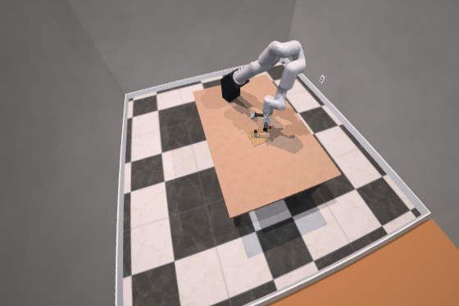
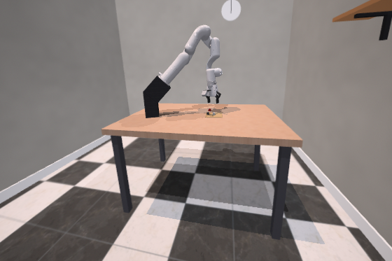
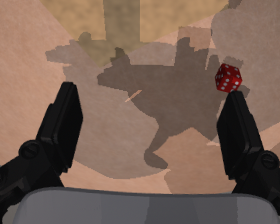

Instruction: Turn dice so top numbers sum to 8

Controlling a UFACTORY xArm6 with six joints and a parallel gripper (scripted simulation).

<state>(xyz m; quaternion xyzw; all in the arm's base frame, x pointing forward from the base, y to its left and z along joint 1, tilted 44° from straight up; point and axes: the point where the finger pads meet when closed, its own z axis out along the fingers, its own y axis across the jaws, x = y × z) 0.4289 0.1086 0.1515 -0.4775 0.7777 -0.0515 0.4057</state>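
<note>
Right now my hand is 9 cm above the red die, 6 cm to the right of it and 6 cm past it. Also, from my hand: white die: 9 cm below, 6 cm to the right, 3 cm ahead; then tan mat: 10 cm below, 6 cm to the right, 3 cm ahead.
</note>
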